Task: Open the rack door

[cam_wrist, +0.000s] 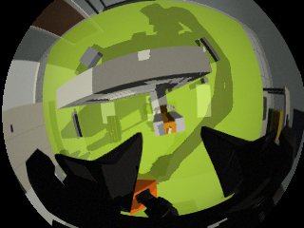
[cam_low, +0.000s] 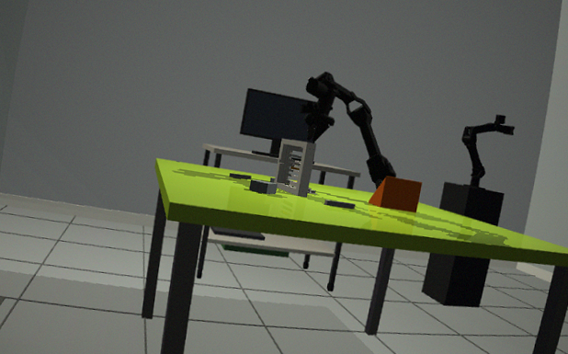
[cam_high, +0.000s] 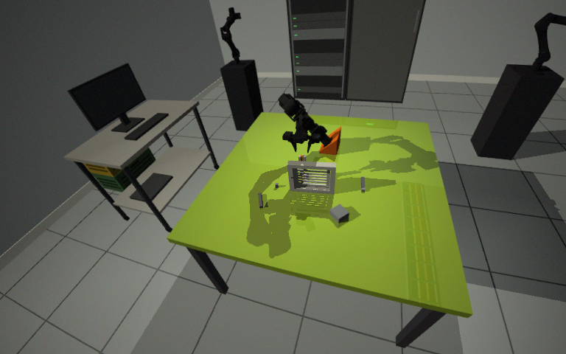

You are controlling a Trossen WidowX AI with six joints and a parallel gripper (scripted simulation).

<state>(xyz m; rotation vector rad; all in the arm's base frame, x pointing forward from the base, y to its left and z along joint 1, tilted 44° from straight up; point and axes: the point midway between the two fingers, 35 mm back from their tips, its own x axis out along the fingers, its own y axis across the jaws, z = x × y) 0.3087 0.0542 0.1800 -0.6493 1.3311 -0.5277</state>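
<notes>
My gripper tip is 9 cm above the door handle and 1 cm past it. From my gripper tip the other things lie so: small piece 18 cm below, 13 cm to the right, 8 cm ahead.
</notes>
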